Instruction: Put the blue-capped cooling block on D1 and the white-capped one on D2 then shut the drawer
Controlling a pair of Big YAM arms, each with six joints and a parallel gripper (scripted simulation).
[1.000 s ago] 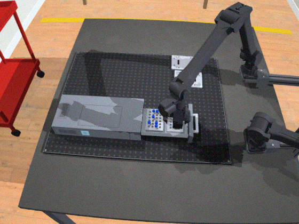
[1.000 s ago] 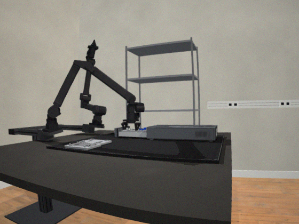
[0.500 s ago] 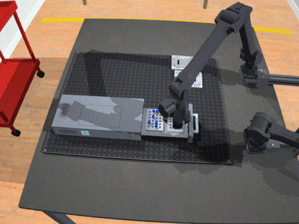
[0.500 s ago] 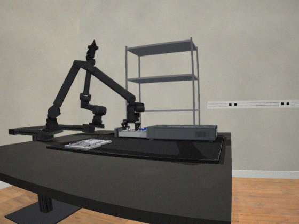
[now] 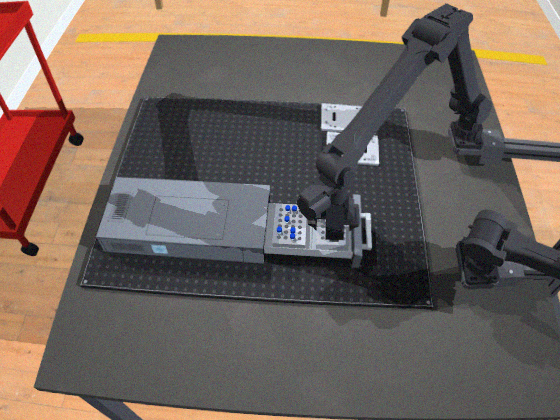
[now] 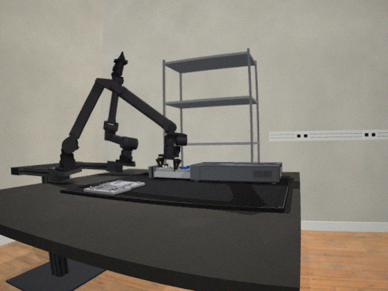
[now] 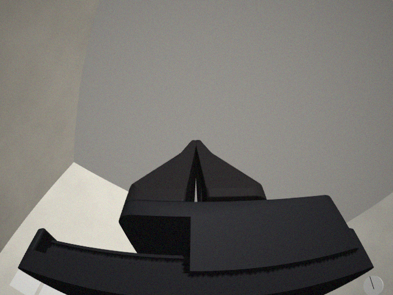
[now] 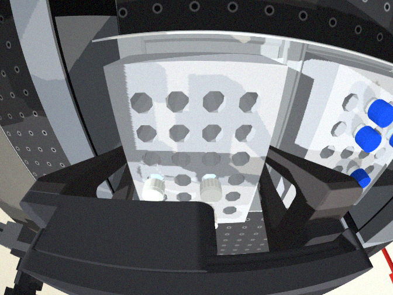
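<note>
The slot D1 lies 330 mm to the right of my right hand, 30 mm below it and 30 mm behind it. Also, from my right hand: cooler COLD: 220 mm ahead, 30 mm to the left; then slot D2: 470 mm to the right, 30 mm below; then perforated deck: 220 mm ahead, 150 mm to the right, 50 mm below.
</note>
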